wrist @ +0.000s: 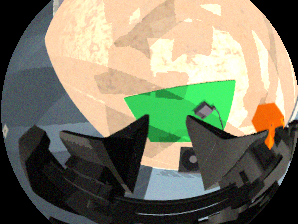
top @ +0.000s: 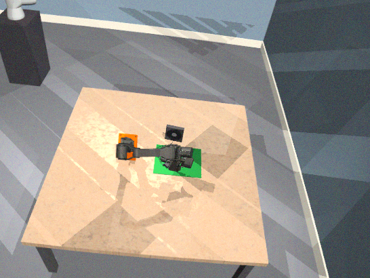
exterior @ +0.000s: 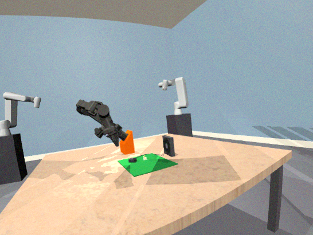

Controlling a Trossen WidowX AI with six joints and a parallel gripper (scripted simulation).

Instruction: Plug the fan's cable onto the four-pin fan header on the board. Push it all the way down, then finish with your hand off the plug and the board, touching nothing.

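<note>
Right now the dark cable plug is 7 cm behind my gripper tip, 9 cm to the left of it and 11 cm below it. The rest, counted from my gripper tip: black fan: 4 cm behind, 32 cm to the left, 6 cm below; green board: 14 cm to the left, 14 cm below.
</note>
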